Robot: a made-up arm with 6 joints. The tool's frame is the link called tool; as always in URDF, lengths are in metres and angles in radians. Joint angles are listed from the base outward.
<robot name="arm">
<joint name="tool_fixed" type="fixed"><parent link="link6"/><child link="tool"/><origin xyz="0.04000 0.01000 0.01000" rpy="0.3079 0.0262 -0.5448"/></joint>
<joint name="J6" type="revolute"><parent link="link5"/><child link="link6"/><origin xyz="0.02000 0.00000 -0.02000"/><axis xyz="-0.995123 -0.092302 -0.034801"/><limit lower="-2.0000" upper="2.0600"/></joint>
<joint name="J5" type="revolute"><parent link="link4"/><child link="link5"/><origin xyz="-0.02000 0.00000 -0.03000"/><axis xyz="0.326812 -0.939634 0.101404"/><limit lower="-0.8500" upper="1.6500"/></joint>
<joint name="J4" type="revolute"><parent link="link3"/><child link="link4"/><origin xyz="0.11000 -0.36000 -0.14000"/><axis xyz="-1 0 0"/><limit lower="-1.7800" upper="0.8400"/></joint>
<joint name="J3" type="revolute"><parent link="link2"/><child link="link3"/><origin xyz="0.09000 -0.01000 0.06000"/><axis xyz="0 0 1"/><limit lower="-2.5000" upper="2.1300"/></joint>
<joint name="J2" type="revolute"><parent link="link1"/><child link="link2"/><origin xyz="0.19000 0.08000 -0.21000"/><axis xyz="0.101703 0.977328 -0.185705"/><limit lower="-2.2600" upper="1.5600"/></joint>
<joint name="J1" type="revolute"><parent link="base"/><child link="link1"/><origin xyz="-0.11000 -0.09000 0.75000"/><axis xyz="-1 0 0"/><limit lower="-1.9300" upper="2.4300"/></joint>
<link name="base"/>
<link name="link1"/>
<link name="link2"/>
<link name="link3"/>
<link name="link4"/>
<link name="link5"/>
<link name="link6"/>
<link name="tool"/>
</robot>
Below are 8 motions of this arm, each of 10 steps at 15 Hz.
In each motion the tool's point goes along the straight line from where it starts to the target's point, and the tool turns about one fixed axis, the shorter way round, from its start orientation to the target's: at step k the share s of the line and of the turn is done. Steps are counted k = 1, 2, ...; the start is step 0. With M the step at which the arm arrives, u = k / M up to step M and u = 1 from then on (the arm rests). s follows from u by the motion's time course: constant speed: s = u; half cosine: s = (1 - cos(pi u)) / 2; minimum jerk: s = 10 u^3 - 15 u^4 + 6 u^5.
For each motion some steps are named. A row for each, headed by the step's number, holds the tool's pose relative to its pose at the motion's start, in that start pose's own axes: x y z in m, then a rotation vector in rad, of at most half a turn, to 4 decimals.
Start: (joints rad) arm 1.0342 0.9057 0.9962 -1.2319 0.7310 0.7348
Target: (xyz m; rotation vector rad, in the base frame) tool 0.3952 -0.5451 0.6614 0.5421 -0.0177 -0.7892
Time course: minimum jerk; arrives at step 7
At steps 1, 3, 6, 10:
1: -0.0024 0.0028 0.0039 0.0094 -0.0014 0.0085
3: -0.0372 0.0447 0.0612 0.1489 -0.0222 0.1340
6: -0.0989 0.1187 0.1624 0.3954 -0.0590 0.3557
10: -0.1012 0.1216 0.1662 0.4048 -0.0604 0.3641

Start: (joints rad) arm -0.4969 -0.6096 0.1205 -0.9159 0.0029 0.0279
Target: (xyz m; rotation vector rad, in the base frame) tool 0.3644 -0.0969 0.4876 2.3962 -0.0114 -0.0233
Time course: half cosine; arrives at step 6
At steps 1, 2, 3, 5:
1: -0.0035 -0.0053 -0.0069 0.0494 0.0063 -0.0116
2: -0.0130 -0.0199 -0.0256 0.1844 0.0236 -0.0433
3: -0.0260 -0.0398 -0.0512 0.3688 0.0473 -0.0867
5: -0.0485 -0.0743 -0.0956 0.6881 0.0882 -0.1617

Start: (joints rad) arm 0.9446 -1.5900 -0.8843 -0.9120 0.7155 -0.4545
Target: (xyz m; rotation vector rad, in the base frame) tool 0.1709 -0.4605 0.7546 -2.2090 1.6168 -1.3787
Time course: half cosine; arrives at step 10
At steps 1, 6, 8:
1: -0.0023 0.0004 0.0012 0.0094 -0.0146 0.0153
6: -0.0607 0.0101 0.0325 0.2518 -0.3899 0.4097
8: -0.0838 0.0140 0.0450 0.3480 -0.5388 0.5662

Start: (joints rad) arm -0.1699 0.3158 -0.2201 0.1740 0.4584 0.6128
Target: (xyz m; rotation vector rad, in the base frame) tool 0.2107 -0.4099 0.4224 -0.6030 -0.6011 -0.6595
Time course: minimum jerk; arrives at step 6
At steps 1, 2, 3, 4, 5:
1: 0.0036 -0.0015 0.0017 -0.0097 -0.0148 0.0025
2: 0.0212 -0.0088 0.0098 -0.0575 -0.0875 0.0149
3: 0.0505 -0.0209 0.0234 -0.1369 -0.2086 0.0355
4: 0.0797 -0.0331 0.0370 -0.2164 -0.3296 0.0562
5: 0.0973 -0.0404 0.0452 -0.2642 -0.4023 0.0686

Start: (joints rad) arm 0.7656 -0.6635 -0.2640 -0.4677 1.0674 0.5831
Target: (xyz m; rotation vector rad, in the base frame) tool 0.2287 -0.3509 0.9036 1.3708 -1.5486 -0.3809
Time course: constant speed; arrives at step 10
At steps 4, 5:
4: 0.0167 0.0260 -0.0013 0.1168 -0.0580 -0.3152
5: 0.0209 0.0325 -0.0017 0.1460 -0.0725 -0.3940

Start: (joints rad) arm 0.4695 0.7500 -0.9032 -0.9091 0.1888 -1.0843
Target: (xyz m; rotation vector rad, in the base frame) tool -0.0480 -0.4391 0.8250 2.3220 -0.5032 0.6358
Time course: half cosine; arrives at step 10
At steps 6, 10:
6: -0.0180 0.1192 -0.0222 0.5703 0.9477 0.2192
10: -0.0274 0.1821 -0.0339 0.8714 1.4479 0.3349

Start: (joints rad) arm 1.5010 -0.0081 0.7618 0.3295 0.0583 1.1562
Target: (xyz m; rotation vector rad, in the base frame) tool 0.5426 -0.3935 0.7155 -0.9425 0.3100 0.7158
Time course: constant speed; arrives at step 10
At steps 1, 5, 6, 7, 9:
1: 0.0079 0.0051 0.0047 0.1436 0.0328 0.0040
5: 0.0395 0.0255 0.0237 0.7178 0.1640 0.0198
6: 0.0474 0.0306 0.0284 0.8613 0.1967 0.0238
7: 0.0553 0.0356 0.0332 1.0049 0.2295 0.0278
9: 0.0711 0.0458 0.0426 1.2920 0.2951 0.0357

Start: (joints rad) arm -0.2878 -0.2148 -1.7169 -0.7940 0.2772 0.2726
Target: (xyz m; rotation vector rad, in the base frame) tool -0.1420 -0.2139 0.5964 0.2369 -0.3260 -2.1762
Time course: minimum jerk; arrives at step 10
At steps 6, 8, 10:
6: 0.0134 0.1785 0.0192 -0.4352 -0.1875 0.2575
8: 0.0185 0.2463 0.0265 -0.6006 -0.2589 0.3554
10: 0.0196 0.2615 0.0281 -0.6376 -0.2748 0.3772

